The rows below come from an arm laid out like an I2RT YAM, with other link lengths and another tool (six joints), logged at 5 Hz.
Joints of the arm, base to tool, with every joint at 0 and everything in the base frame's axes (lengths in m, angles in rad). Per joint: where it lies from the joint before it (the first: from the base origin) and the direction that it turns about. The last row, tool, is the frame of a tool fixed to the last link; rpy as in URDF.
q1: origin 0 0 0.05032 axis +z
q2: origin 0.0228 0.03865 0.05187 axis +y
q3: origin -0.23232 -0.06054 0 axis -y
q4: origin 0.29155 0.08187 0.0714 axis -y
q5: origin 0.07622 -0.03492 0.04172 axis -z
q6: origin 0.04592 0 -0.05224 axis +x
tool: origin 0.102 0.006 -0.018 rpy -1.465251 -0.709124 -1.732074
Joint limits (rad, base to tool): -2.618..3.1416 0..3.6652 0..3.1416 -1.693..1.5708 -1.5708..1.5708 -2.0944..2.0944
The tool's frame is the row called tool.
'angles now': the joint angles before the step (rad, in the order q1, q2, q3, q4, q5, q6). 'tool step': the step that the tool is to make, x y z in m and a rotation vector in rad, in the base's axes. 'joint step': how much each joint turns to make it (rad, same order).
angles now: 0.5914 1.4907 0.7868 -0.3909 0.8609 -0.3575
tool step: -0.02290 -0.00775 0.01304 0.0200 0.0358 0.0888
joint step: 0.0002 -0.1998 -0.1099 -0.0434 -0.0746 -0.0887
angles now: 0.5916 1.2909 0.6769 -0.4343 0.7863 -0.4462
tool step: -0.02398 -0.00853 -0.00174 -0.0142 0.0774 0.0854
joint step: 0.0002 -0.1403 -0.0846 -0.0730 -0.0692 -0.0804
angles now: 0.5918 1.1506 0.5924 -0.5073 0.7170 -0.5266
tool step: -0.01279 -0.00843 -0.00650 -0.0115 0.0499 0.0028
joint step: -0.0082 -0.0378 -0.0312 -0.0534 -0.0211 -0.0018
